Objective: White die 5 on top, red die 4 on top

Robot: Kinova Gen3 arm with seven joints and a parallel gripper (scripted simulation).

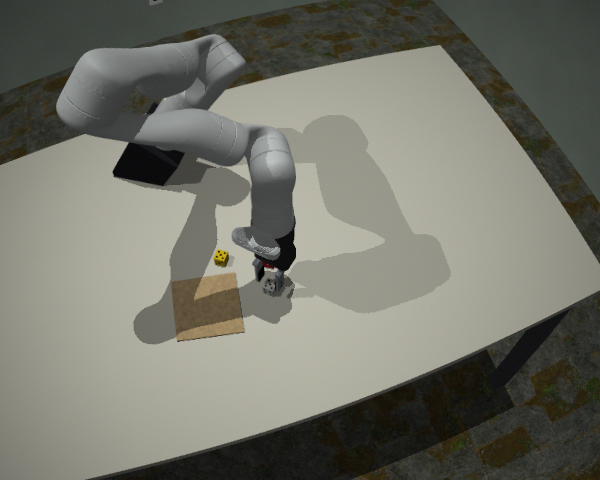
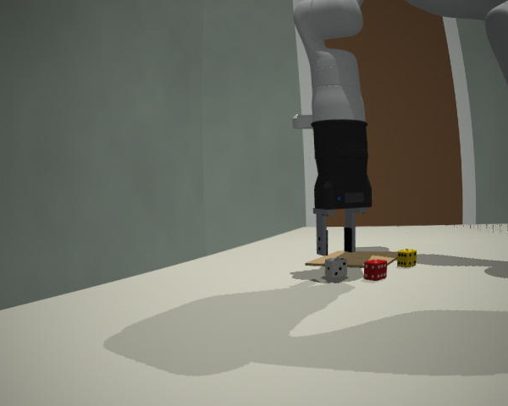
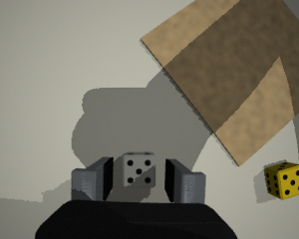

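Now: the white die 4 cm below my hand. The rest, counted from my hand: red die (6 cm behind, 4 cm below, 2 cm to the left); then brown mat (14 cm to the right, 5 cm below); then yellow die (10 cm behind, 8 cm to the right, 4 cm below).
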